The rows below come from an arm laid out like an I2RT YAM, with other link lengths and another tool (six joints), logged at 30 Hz.
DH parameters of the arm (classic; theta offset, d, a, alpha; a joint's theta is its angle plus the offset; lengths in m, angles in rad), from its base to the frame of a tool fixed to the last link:
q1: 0 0.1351 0.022 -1.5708
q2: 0 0 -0.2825 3.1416
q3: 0.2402 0 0.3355 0
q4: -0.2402 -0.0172 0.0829 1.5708
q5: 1.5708 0.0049 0 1.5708
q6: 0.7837 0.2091 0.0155 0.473
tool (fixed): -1.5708 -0.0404 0 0
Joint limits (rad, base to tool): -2.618..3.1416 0..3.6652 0..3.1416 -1.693..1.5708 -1.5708..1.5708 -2.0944..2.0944
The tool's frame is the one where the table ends.
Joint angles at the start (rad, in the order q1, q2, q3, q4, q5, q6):
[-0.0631 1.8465 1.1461 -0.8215 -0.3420 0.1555]
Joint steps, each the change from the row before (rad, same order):
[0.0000 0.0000 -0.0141 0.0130 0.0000 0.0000]
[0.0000 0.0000 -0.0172 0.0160 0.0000 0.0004]
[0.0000 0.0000 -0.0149 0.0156 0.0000 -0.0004]
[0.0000 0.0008 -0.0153 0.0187 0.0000 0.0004]
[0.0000 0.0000 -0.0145 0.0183 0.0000 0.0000]
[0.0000 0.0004 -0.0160 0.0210 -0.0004 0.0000]
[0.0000 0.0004 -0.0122 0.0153 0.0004 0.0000]
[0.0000 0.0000 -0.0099 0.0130 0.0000 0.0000]
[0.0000 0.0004 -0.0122 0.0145 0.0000 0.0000]
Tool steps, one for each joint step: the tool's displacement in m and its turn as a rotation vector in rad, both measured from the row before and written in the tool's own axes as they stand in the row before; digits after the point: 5 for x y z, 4 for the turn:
[-0.00214 0.00291 0.00323 -0.0009 -0.0006 -0.0001]
[-0.00262 0.00356 0.00389 -0.0012 -0.0007 0.0003]
[-0.00208 0.00281 0.00348 0.0008 0.0004 -0.0003]
[-0.00196 0.00256 0.00399 0.0020 0.0014 0.0005]
[-0.00170 0.00223 0.00355 0.0032 0.0021 0.0002]
[-0.00192 0.00240 0.00400 0.0040 0.0022 0.0003]
[-0.00150 0.00210 0.00300 0.0020 0.0018 0.0000]
[-0.00115 0.00152 0.00234 0.0026 0.0017 0.0001]
[-0.00169 0.00228 0.00280 0.0016 0.0011 0.0001]

